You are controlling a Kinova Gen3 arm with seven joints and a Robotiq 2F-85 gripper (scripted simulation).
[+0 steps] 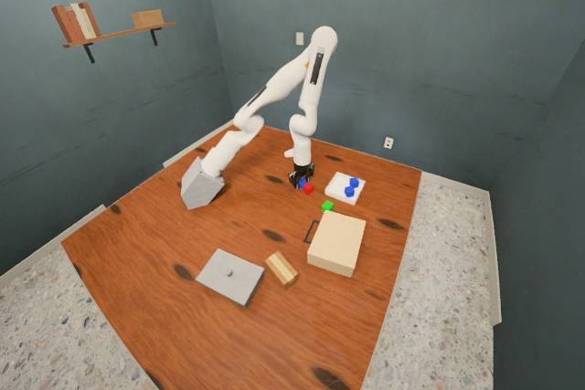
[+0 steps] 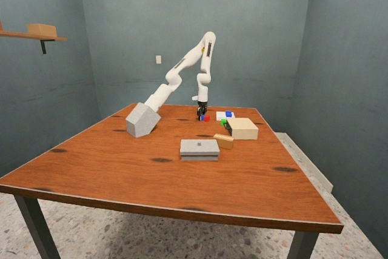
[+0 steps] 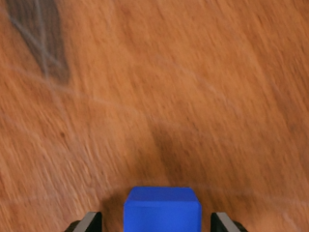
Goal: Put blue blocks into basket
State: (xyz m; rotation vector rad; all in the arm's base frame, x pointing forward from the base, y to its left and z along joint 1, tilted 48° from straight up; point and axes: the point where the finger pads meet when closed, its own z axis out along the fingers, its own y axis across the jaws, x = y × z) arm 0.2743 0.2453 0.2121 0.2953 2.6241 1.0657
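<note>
Right now my hand is 4 cm short of the red block. Round my hand: white basket 16 cm ahead, 13 cm to the left, 1 cm below; light wooden cabinet 33 cm ahead, 13 cm to the right, 2 cm above; green block 19 cm ahead, 2 cm to the right.
</note>
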